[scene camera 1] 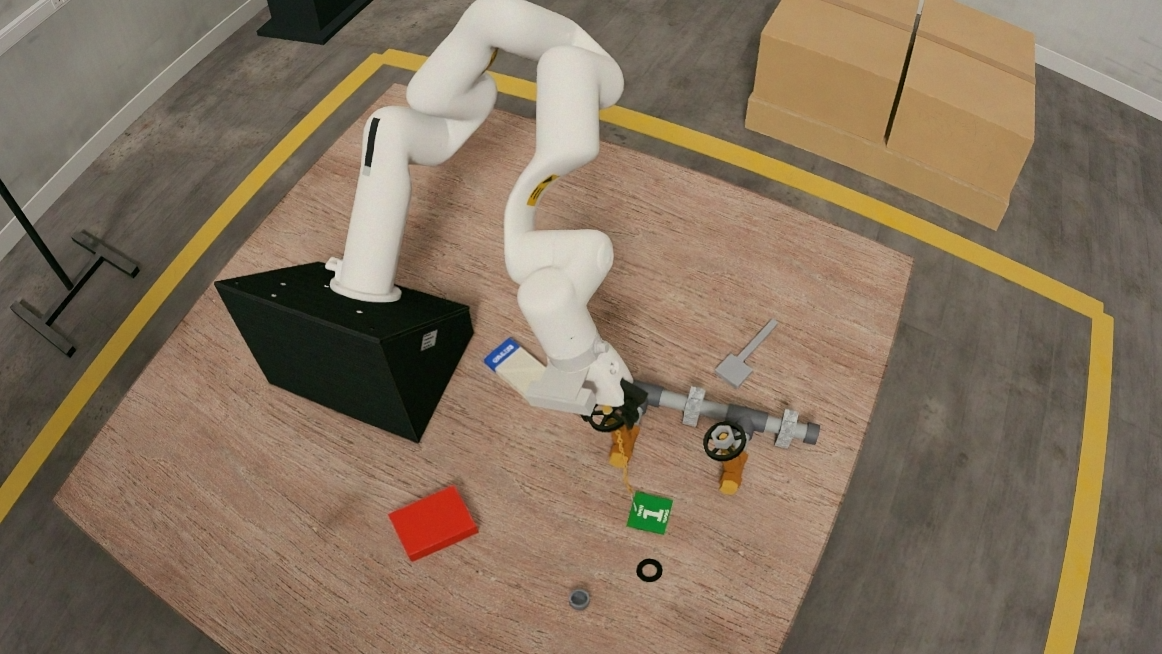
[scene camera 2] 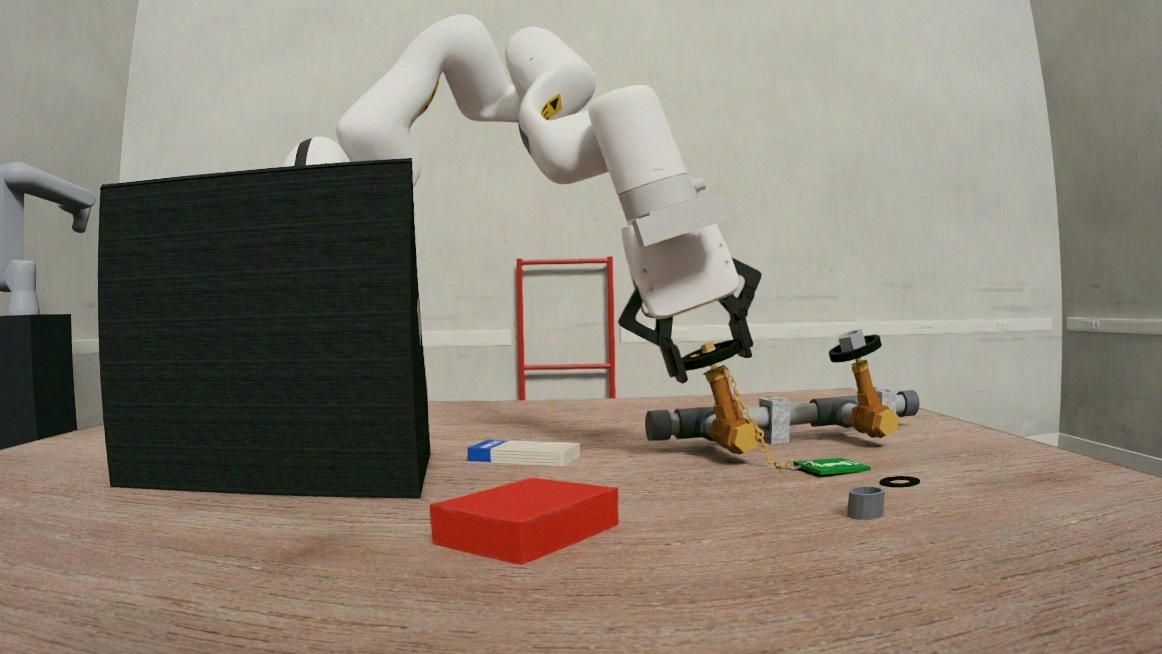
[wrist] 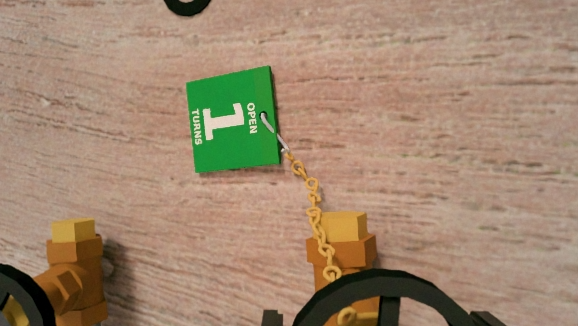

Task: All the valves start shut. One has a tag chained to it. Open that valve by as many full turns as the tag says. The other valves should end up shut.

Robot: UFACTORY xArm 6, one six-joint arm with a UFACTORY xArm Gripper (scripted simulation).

Labels:
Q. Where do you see a red block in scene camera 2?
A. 519, 522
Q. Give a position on a green tag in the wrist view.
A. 227, 132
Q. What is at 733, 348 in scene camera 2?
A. A handwheel.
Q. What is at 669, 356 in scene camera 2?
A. My gripper.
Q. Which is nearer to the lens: the red block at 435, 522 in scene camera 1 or the grey flat piece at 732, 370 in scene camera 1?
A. The red block.

